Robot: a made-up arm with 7 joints.
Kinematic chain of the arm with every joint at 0, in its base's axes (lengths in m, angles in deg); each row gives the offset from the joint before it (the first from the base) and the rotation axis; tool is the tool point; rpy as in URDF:
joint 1: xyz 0 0 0.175 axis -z
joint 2: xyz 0 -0.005 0.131 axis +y
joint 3: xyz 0 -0.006 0.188 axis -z
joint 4: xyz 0 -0.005 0.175 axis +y
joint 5: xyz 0 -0.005 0.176 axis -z
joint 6: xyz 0 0 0.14 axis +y
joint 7: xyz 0 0 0.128 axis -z
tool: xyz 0 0 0 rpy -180 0 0
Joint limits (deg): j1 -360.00..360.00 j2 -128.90..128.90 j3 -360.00..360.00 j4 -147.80..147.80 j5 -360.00..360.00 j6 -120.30..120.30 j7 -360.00..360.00
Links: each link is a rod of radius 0.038 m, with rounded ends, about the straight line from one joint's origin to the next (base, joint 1, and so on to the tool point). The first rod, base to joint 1, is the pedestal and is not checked.
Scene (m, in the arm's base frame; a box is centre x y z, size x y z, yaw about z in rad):
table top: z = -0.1
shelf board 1: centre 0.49 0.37 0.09 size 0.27 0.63 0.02 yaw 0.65
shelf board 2: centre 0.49 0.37 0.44 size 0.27 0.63 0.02 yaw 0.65
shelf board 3: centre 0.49 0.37 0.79 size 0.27 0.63 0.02 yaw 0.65
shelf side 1: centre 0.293 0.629 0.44 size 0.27 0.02 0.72 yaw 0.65
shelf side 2: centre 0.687 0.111 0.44 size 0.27 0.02 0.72 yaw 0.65
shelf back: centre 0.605 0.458 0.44 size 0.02 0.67 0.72 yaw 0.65
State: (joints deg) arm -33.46 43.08 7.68 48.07 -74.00 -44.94 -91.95
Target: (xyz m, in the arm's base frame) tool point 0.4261 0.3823 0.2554
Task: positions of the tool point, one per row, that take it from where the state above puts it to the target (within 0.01 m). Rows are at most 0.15 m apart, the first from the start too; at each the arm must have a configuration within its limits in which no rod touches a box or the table.
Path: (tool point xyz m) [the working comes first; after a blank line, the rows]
Joints at the target: -49.53 49.24 -5.54 86.91 -82.70 -47.90 -91.95
Straight joint move there: touches shelf board 2.

1: 0.5538 0.2710 0.6226
2: 0.4804 0.3048 0.6346
3: 0.3951 0.3334 0.6404
4: 0.2977 0.3503 0.6461
5: 0.1930 0.3473 0.6558
6: 0.0902 0.3189 0.6705
7: 0.1461 0.3489 0.5867
8: 0.1965 0.3534 0.5009
9: 0.2333 0.3362 0.4154
10: 0.2503 0.2992 0.3319
11: 0.2420 0.2423 0.2554
12: 0.2986 0.3010 0.2522
13: 0.3613 0.3477 0.2523
14: 0.4261 0.3823 0.2554

